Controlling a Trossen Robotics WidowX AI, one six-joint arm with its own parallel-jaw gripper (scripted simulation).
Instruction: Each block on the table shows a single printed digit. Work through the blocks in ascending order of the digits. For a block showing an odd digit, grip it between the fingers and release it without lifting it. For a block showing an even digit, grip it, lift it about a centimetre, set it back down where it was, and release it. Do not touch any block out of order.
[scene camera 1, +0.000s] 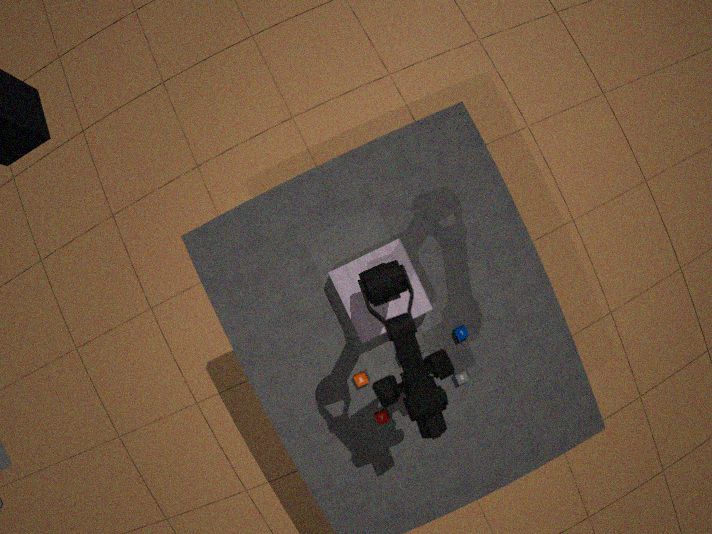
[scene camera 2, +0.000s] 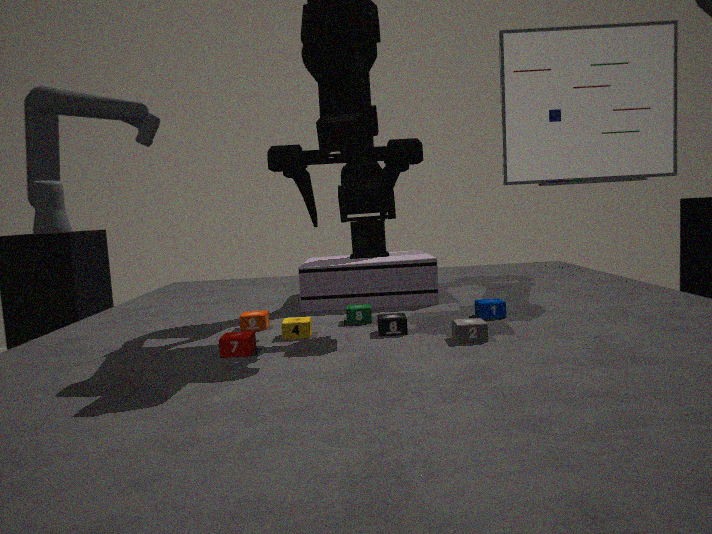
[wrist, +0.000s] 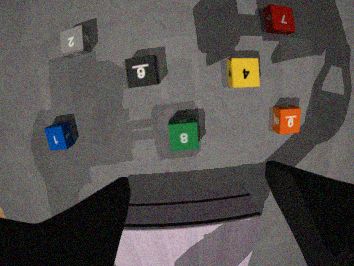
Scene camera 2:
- my gripper: 349, 225
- red 7 block: 234, 344
